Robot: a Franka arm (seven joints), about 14 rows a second.
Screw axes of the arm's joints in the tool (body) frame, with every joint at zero. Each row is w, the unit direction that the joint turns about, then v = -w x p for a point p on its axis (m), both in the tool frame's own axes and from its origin. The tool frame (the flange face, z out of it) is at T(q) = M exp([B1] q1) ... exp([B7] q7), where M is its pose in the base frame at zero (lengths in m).
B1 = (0, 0, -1, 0.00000, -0.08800, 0.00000)
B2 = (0, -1, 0, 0.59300, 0.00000, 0.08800)
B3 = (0, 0, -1, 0.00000, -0.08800, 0.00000)
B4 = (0, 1, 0, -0.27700, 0.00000, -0.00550)
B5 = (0, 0, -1, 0.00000, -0.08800, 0.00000)
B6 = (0, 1, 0, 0.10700, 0.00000, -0.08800)
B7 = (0, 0, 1, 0.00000, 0.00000, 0.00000)
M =
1 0 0 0.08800
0 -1 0 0.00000
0 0 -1 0.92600
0 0 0 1
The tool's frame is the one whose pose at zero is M.
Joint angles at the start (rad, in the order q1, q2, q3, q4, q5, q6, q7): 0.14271 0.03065 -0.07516 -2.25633 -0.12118 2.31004 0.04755
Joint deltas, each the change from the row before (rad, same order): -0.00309 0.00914 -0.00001 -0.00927 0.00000 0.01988 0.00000; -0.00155 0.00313 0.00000 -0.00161 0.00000 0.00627 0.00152; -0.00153 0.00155 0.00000 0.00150 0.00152 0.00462 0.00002; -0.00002 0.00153 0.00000 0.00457 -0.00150 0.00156 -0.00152; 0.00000 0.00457 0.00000 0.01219 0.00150 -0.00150 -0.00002; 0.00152 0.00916 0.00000 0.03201 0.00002 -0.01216 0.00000; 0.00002 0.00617 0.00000 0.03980 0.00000 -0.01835 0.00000; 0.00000 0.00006 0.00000 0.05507 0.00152 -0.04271 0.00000; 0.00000 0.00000 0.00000 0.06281 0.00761 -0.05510 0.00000; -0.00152 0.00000 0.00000 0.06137 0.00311 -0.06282 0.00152; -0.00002 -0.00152 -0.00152 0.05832 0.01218 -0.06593 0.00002; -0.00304 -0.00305 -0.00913 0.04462 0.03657 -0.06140 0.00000
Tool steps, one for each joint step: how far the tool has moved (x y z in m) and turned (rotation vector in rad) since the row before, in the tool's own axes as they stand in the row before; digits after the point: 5 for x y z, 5 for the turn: -0.00077 0.00062 0.00709 0.00083 0.00125 0.00142; 0.00013 0.00055 0.00183 0.00020 0.00140 0.00263; 0.00092 0.00075 -0.00015 0.00116 0.00437 0.00259; 0.00160 0.00017 -0.00125 -0.00122 0.00464 -0.00229; 0.00364 0.00035 -0.00257 0.00038 0.00604 0.00165; 0.00865 0.00031 -0.00761 -0.00198 0.01075 0.00040; 0.01017 0.00165 -0.01195 -0.00247 0.01516 0.00286; 0.01169 0.00281 -0.01989 -0.00258 0.01205 0.00591; 0.01164 0.00302 -0.02269 0.00187 0.00722 0.01034; 0.00922 0.00379 -0.02185 -0.00150 -0.00189 0.01028; 0.00667 0.00324 -0.02162 0.00683 -0.00688 0.01305; 0.00264 0.00708 -0.01654 0.02873 -0.01618 0.03228
